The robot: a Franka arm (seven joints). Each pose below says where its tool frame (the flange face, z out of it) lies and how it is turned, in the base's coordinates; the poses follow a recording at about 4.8 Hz.
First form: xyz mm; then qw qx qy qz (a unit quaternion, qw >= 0).
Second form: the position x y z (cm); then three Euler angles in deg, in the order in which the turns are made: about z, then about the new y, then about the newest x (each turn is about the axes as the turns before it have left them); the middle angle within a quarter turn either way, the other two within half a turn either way. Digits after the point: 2 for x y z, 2 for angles.
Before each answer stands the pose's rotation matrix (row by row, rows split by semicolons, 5 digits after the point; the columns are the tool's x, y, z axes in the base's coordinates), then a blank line. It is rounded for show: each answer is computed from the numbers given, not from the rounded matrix.
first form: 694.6 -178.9 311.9 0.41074 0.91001 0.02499 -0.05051
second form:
0.99365 0.08698 -0.07140; 0.00399 -0.66134 -0.75008; -0.11246 0.74503 -0.65748

69.46 -17.89 31.19 0.23 6.46 131.43
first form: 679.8 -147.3 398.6 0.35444 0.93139 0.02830 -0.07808
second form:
0.98621 0.10806 -0.12538; -0.00263 -0.74715 -0.66465; -0.16551 0.65582 -0.73655

67.98 -14.73 39.86 -0.15 9.53 138.32
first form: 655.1 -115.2 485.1 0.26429 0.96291 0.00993 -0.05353
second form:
0.99407 0.04742 -0.09784; -0.00917 -0.86011 -0.51003; -0.10834 0.50791 -0.85457

65.51 -11.52 48.51 -0.53 6.22 149.28
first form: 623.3 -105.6 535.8 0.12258 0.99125 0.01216 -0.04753
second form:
0.99519 0.03576 -0.09125; 0.01245 -0.96965 -0.24417; -0.09721 0.24186 -0.96543

62.33 -10.56 53.58 0.72 5.58 165.94
